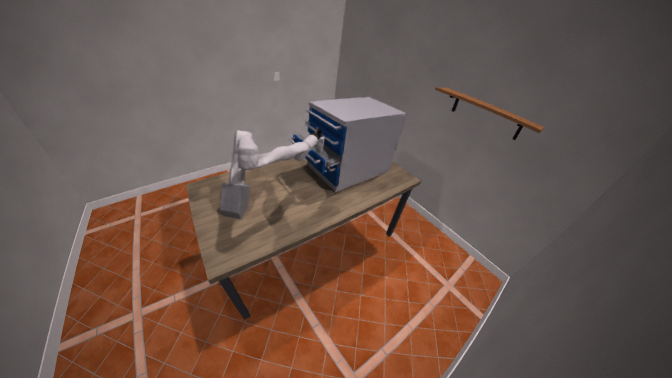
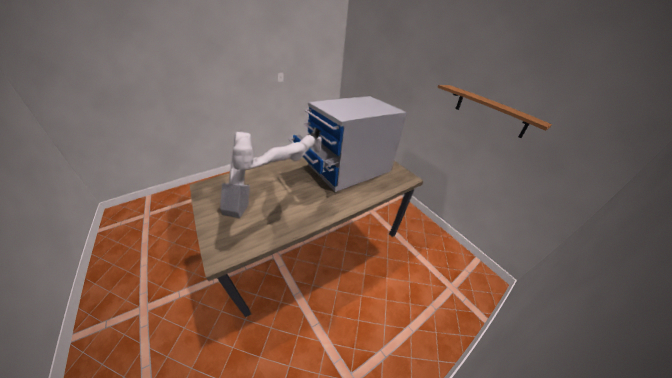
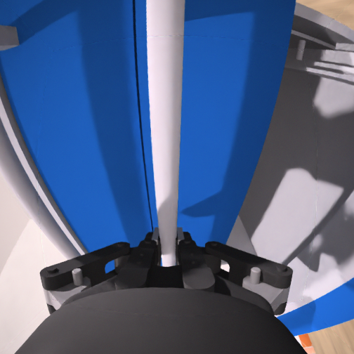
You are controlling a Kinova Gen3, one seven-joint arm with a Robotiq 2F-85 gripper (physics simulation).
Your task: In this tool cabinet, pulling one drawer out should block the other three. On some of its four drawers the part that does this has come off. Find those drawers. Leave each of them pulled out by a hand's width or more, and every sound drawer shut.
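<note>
The cabinet [image 1: 372, 147] [image 2: 372, 147] has four blue drawers. The top drawer [image 1: 334, 130] [image 2: 332, 130] [image 3: 70, 125] looks shut. The second drawer [image 1: 333, 137] [image 2: 331, 136] [image 3: 215, 115] is flush with it and looks shut. The third drawer [image 1: 313, 159] [image 2: 311, 159] [image 3: 325, 314] stands well out, its grey inside showing. The bottom drawer [image 1: 331, 176] [image 2: 330, 175] looks shut, partly hidden. My gripper [image 1: 319, 133] [image 2: 317, 133] [image 3: 168, 236] is shut on the second drawer's white bar handle [image 3: 166, 110], above the open third drawer. The interlock parts are hidden.
The cabinet stands at the far end of the wooden table [image 1: 280, 240] [image 2: 280, 237], with the arm's base [image 1: 235, 200] [image 2: 235, 200] at the near end. A wooden wall rail [image 1: 487, 107] [image 2: 492, 105] is on the right wall, apart from the cabinet.
</note>
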